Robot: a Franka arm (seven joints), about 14 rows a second.
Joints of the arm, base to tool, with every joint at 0 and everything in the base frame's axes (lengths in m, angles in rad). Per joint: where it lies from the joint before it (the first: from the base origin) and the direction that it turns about. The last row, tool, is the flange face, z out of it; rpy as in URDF.
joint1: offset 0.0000 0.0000 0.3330 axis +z
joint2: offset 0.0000 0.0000 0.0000 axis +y
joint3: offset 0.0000 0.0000 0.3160 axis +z
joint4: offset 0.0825 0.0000 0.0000 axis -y
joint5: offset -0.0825 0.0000 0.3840 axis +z
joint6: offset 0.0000 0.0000 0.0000 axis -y
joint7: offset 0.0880 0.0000 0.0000 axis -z
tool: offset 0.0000 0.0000 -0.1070 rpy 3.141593 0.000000 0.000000
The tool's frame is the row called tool.
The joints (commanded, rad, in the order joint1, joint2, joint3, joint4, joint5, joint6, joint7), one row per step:
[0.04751 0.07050 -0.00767 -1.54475 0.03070 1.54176 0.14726]
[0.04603 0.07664 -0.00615 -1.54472 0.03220 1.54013 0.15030]
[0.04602 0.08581 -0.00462 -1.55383 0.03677 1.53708 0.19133]
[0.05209 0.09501 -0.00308 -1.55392 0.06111 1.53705 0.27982]
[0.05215 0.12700 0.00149 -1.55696 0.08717 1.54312 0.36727]
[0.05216 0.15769 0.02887 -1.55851 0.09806 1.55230 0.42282]
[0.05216 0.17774 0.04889 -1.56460 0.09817 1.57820 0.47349]
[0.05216 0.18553 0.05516 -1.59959 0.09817 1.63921 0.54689]
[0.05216 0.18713 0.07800 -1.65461 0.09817 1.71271 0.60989]
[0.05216 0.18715 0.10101 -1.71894 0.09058 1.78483 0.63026]
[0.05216 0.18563 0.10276 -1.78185 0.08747 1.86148 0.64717]
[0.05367 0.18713 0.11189 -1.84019 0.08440 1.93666 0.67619]
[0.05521 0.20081 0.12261 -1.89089 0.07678 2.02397 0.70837]
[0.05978 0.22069 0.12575 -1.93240 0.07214 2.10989 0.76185]
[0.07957 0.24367 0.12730 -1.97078 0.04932 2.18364 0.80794]
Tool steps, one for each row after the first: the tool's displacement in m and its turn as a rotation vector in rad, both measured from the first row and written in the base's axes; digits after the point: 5 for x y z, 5 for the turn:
[0.00140 0.00023 -0.00363 0.00102 0.00788 -0.00301]
[0.00281 0.00164 -0.01335 0.00110 0.03060 -0.04252]
[0.00471 0.00876 -0.01857 0.01632 0.04512 -0.12437]
[0.01237 0.01454 -0.03790 0.02951 0.08143 -0.20921]
[0.01856 0.03113 -0.05585 0.03244 0.11011 -0.23927]
[0.02386 0.04239 -0.06869 0.02878 0.11414 -0.27222]
[0.02827 0.04585 -0.08526 0.02473 0.10081 -0.34453]
[0.02840 0.05834 -0.10633 0.02422 0.08919 -0.39137]
[0.02515 0.07008 -0.13079 0.01902 0.08142 -0.39339]
[0.02274 0.07016 -0.15331 0.01772 0.06645 -0.41390]
[0.01905 0.07519 -0.17525 0.01688 0.05248 -0.43707]
[0.01771 0.08102 -0.19958 0.01680 0.03045 -0.46031]
[0.01754 0.08471 -0.22314 0.01891 0.00913 -0.50985]
[0.01391 0.09566 -0.24777 0.00505 -0.00786 -0.52599]

